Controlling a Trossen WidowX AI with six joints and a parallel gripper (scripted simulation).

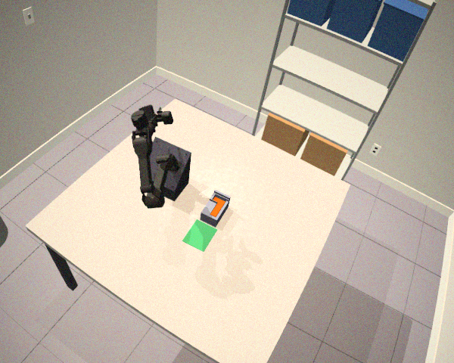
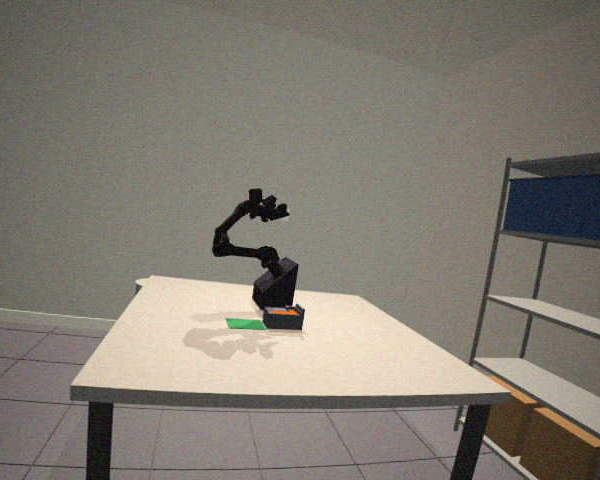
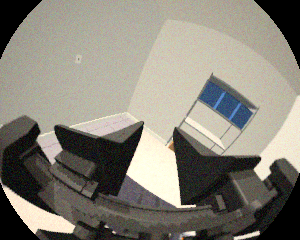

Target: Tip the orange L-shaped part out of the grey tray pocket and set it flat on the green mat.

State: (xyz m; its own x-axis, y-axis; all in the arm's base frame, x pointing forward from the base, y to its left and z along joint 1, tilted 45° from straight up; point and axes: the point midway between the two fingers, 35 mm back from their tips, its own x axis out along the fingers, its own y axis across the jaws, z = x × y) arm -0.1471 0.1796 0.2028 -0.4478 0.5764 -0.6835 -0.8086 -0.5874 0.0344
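Now: the orange L-shaped part 41 cm below my gripper tip, 40 cm ahead of it and 1 cm to the right of it. From my gripper tip the other things lie so: green mat (47 cm below, 42 cm ahead, 17 cm to the right).
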